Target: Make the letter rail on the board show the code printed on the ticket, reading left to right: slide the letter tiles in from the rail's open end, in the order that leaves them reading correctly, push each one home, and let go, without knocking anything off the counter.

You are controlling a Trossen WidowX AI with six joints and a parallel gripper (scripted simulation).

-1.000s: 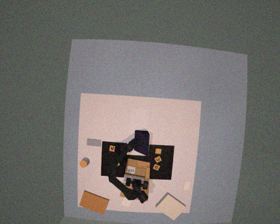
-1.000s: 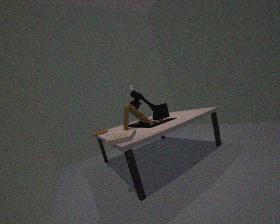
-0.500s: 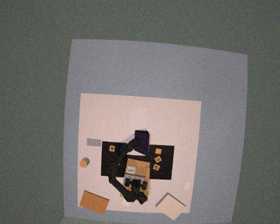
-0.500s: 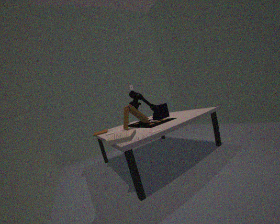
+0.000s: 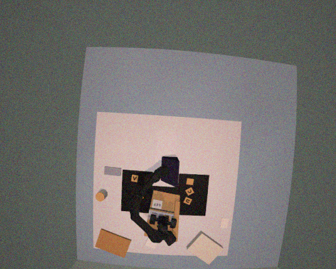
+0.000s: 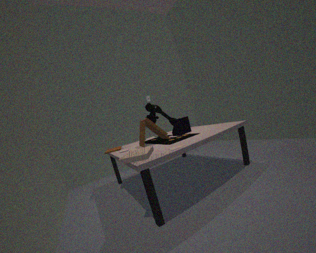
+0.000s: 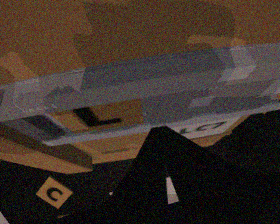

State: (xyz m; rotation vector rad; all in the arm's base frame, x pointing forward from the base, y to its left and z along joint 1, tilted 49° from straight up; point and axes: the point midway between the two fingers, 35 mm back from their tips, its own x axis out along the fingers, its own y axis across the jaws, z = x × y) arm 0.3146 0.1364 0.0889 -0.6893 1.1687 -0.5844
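Right now my gripper tip is 20 mm short of the letter tile, 30 mm to the right of it and 10 mm above it. From my gripper tip the other things lie so: white ticket 40 mm behind, 60 mm to the right, 90 mm below; then grey block 230 mm behind, 490 mm to the right, 180 mm below; then black mat 130 mm behind, 10 mm to the right, 180 mm below.
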